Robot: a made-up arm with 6 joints.
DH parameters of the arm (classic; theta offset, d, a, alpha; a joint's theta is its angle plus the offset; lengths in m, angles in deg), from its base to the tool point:
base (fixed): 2.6 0 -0.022 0
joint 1: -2.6 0.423 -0.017 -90
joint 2: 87.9 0 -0.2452 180
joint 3: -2.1 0.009 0.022 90
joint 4: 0 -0.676 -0.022 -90
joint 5: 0 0.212 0.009 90
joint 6: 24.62 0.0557 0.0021 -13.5
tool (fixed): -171.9 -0.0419 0 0
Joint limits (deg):
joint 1: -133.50..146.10
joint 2: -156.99..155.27
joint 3: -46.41..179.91
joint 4: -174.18..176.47
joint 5: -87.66..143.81
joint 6: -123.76..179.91
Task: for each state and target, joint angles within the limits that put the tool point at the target. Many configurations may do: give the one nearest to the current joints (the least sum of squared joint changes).
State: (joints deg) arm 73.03 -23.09 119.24 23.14 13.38 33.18
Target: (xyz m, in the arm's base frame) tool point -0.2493 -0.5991 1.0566
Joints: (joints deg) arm 51.86 -10.33 126.71 29.04 10.21 32.42
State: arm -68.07 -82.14 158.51 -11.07 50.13 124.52
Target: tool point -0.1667 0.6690 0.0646
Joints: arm -97.33 -49.17 179.91 6.05 44.04 126.76
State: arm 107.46 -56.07 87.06 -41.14 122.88 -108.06
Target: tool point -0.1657 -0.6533 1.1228
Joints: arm 65.10 -52.53 90.28 -52.21 123.84 -107.76
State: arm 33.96 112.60 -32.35 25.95 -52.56 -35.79
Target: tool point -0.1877 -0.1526 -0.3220
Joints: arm 10.55 135.05 0.81 49.18 -56.12 -38.33
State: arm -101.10 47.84 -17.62 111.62 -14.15 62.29
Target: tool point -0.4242 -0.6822 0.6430
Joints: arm -123.77 32.44 17.42 102.68 -11.79 63.01
